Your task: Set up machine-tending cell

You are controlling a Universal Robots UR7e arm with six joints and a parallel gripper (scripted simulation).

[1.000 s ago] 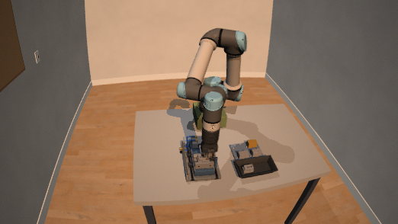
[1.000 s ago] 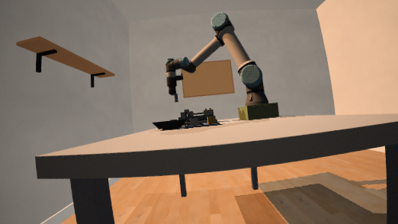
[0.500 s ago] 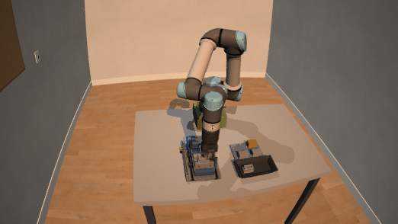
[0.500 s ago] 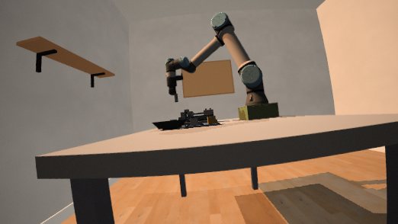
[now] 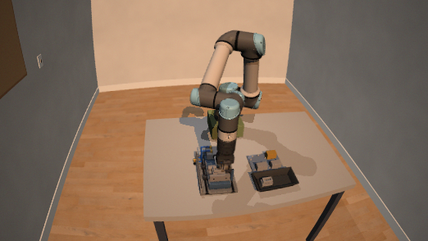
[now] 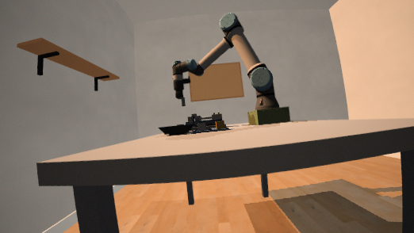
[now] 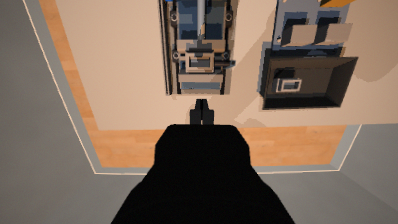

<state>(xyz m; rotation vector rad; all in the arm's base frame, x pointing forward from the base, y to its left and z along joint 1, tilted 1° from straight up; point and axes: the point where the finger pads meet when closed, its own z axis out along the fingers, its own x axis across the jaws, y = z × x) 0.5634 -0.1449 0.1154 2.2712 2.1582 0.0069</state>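
Right now the vise is 140 mm behind my hand, 10 mm to the left of it and 160 mm below it. From my hand the other things lie so: brass blank (230 mm behind, 350 mm to the left, 170 mm below).
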